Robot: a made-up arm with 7 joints.
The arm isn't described. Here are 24 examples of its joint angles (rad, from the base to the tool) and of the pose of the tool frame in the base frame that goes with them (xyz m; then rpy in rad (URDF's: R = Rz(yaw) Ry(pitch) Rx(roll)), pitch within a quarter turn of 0, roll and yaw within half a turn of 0).
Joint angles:
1: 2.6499 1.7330 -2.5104 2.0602 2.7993 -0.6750 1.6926
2: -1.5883 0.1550 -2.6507 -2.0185 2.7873 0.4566 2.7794
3: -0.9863 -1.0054 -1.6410 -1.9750 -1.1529 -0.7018 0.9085
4: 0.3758 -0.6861 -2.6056 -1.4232 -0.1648 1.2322 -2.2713
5: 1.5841 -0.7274 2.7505 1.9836 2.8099 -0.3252 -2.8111
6: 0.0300 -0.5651 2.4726 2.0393 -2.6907 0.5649 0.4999
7: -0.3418 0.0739 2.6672 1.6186 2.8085 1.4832 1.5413
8: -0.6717 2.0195 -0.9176 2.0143 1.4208 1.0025 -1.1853
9: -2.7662 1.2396 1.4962 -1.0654 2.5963 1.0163 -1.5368
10: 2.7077 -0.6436 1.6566 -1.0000 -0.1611 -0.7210 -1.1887
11: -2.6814 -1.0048 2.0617 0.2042 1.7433 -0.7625 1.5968
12: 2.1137 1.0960 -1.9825 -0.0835 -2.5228 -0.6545 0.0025
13: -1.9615 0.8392 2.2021 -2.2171 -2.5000 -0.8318 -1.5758
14: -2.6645 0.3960 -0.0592 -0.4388 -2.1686 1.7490 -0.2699
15: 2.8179 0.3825 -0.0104 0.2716 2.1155 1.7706 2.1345
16: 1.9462 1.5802 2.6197 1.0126 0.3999 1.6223 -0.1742
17: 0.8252 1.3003 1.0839 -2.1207 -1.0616 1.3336 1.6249
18: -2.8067 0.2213 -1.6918 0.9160 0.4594 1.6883 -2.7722
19: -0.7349 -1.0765 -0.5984 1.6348 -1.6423 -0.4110 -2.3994
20: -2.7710 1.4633 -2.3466 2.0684 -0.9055 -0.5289 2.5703
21: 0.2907 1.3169 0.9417 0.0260 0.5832 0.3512 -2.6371
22: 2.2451 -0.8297 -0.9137 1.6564 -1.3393 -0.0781 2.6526
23: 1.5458 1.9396 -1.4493 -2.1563 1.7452 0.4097 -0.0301
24: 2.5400 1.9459 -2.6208 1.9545 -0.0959 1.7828 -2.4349
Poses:
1: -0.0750 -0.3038 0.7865 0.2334 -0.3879 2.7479
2: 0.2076 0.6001 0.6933 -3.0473 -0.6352 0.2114
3: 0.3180 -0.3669 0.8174 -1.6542 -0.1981 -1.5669
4: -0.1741 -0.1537 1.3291 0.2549 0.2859 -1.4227
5: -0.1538 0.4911 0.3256 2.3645 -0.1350 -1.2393
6: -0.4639 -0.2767 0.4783 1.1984 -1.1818 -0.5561
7: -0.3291 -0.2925 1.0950 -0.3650 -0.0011 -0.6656
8: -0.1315 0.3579 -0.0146 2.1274 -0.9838 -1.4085
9: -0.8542 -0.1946 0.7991 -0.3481 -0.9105 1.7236
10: 0.6531 -0.2855 1.1064 -1.8251 -0.8540 -3.0926
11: 0.8593 -0.2217 1.0870 -0.5924 -0.3682 -2.2859
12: -0.4189 -0.9369 0.9480 -1.6243 -0.2636 2.7848
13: -0.6150 0.2099 0.4884 1.1290 -0.3769 -1.0525
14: -0.2196 0.0479 1.4382 2.2298 1.0223 1.2517
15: -0.5066 -0.0585 1.3814 -1.2676 -0.9106 -0.9781
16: -0.3898 -0.6112 0.8998 -0.7457 1.2248 0.6545
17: 0.5575 0.1450 0.7346 -2.4609 -1.1708 -0.9786
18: -0.3450 -0.3714 1.1962 2.3073 -0.7428 -1.4766
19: -0.2781 0.1226 1.2001 -0.7549 -0.2027 -1.4793
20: -0.4479 -0.3216 0.7728 -1.8100 1.2318 3.0165
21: 1.0847 -0.3332 0.7318 1.0528 0.3782 1.1466
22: 0.3778 -0.2270 1.1363 -1.4212 -0.1771 3.0022
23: -0.4641 -0.2060 0.4035 -2.7983 1.0636 0.0493
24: -0.1726 -0.3756 0.6684 0.3754 -1.2998 -2.9171
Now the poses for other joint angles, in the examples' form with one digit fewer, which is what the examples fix.
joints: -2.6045 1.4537 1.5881 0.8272 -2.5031 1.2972 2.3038
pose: -0.637 0.821 0.544 -2.689 0.336 0.812
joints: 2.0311 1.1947 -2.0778 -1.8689 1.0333 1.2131 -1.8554
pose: -0.595 -0.321 0.303 -2.851 -0.743 3.062
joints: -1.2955 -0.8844 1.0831 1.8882 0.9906 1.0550 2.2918
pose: 0.441 -0.214 0.816 -3.030 -0.859 -0.863
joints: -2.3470 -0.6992 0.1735 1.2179 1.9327 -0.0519 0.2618
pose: 0.046 0.045 1.418 -0.898 0.038 0.016
